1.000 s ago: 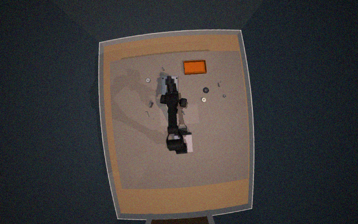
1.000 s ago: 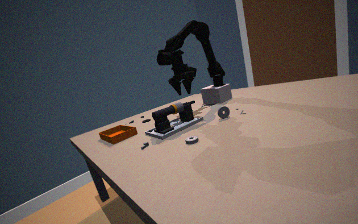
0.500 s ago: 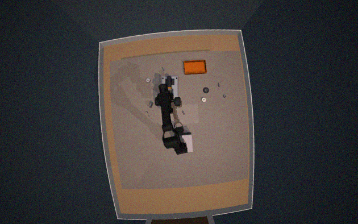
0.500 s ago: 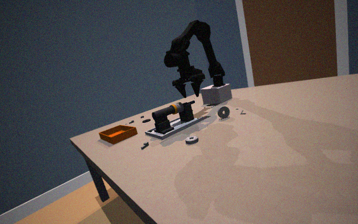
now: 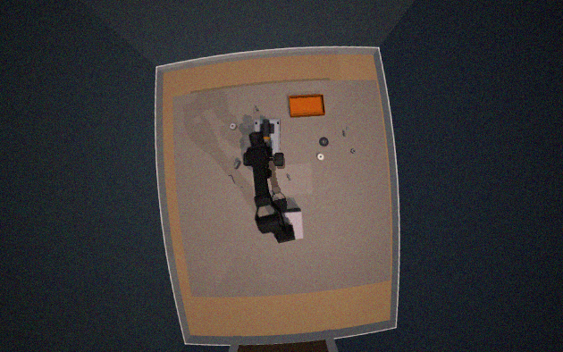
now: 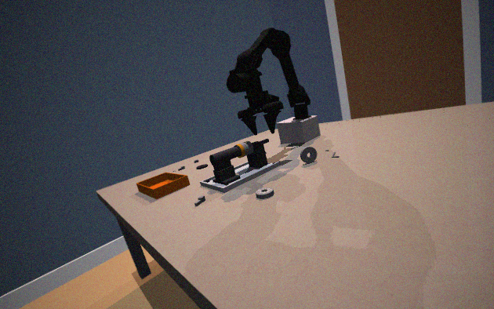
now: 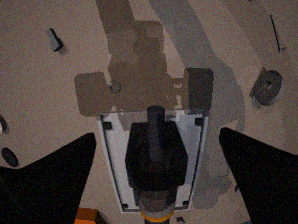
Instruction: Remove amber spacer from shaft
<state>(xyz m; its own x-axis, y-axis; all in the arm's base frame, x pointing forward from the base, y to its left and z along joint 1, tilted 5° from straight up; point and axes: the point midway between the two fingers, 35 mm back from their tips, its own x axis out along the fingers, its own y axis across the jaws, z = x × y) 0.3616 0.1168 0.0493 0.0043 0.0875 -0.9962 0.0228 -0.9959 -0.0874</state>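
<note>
The grey spacer lies 10 cm ahead of my gripper tip and 3 cm below it. The rest, counted from my gripper tip: amber spacer: 12 cm ahead, 3 cm below; orange tray: 34 cm ahead, 22 cm to the right, 10 cm below.
</note>
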